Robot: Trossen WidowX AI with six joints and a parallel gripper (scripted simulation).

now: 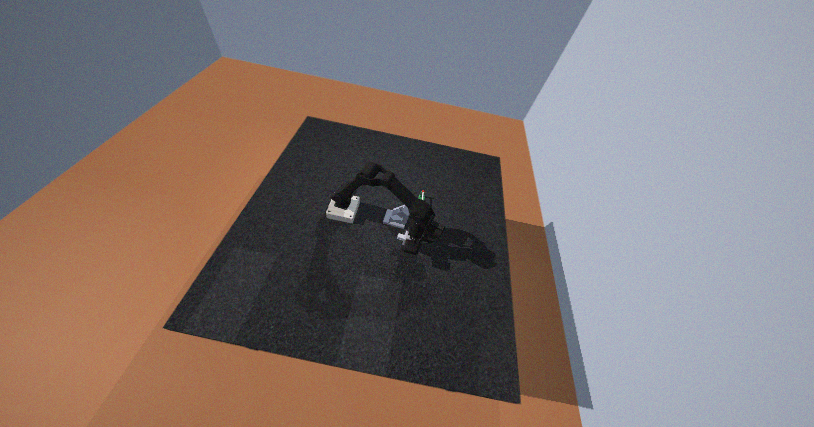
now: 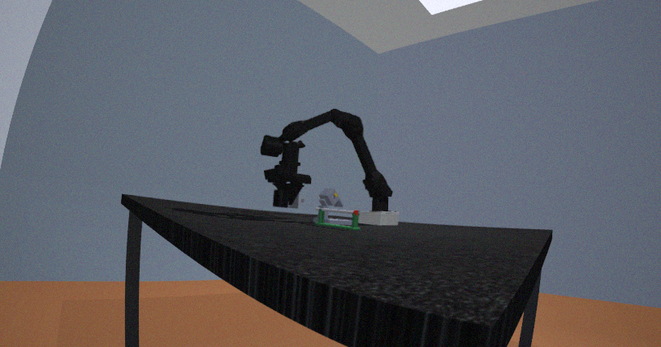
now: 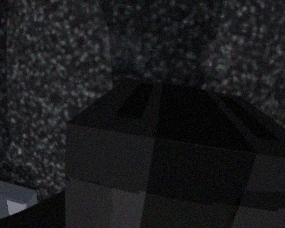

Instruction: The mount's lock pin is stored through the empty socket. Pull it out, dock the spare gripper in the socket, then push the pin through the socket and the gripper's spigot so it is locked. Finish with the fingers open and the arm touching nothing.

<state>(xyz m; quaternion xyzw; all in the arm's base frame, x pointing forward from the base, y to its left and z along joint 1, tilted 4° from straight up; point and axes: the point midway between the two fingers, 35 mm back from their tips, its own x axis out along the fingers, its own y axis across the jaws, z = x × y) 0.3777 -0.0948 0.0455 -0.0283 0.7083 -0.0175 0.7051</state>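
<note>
My gripper tip is 1 cm past the spare gripper and 2 cm below it. The rest, counted from my gripper tip: green cradle 1 cm behind, 25 cm to the left, 3 cm below; then grey mount 9 cm behind, 13 cm to the left, 1 cm above.
</note>
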